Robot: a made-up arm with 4 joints. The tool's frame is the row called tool.
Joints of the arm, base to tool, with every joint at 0 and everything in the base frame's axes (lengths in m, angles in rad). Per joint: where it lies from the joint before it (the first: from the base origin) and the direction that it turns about. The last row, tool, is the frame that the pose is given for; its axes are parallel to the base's.
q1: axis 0 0 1 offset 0 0 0.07
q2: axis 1 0 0 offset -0.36 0.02 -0.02
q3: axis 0 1 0 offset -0.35 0.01 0.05
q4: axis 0 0 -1 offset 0.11 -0.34 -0.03
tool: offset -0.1 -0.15 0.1
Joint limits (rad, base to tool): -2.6..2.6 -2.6..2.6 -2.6..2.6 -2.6..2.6
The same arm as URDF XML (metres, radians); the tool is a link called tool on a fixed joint. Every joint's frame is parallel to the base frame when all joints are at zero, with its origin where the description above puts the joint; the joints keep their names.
<robot name="arm">
  <joint name="tool_joint" type="fixed">
    <parent link="link4"/>
    <child link="tool"/>
    <origin xyz="-0.1 -0.15 0.1" rpy="0 0 0"/>
  </joint>
  <joint name="q4" type="revolute">
    <parent link="link3"/>
    <child link="link4"/>
    <origin xyz="0.11 -0.34 -0.03" rpy="0 0 0"/>
    <axis xyz="0 0 -1"/>
    <limit lower="-2.6" upper="2.6"/>
  </joint>
  <joint name="q3" type="revolute">
    <parent link="link2"/>
    <child link="link3"/>
    <origin xyz="-0.35 0.01 0.05" rpy="0 0 0"/>
    <axis xyz="0 1 0"/>
    <limit lower="-2.6" upper="2.6"/>
  </joint>
  <joint name="q2" type="revolute">
    <parent link="link1"/>
    <child link="link2"/>
    <origin xyz="-0.36 0.02 -0.02" rpy="0 0 0"/>
    <axis xyz="1 0 0"/>
    <limit lower="-2.6" upper="2.6"/>
  </joint>
  <joint name="q1" type="revolute">
    <parent link="base_link"/>
    <child link="link1"/>
    <origin xyz="0 0 0.07" rpy="0 0 0"/>
    <axis xyz="0 0 1"/>
    <limit lower="-2.6" upper="2.6"/>
  </joint>
  <link name="base_link"/>
  <link name="link1"/>
  <link name="link2"/>
  <link name="link3"/>
  <link name="link4"/>
  <link name="tool"/>
</robot>

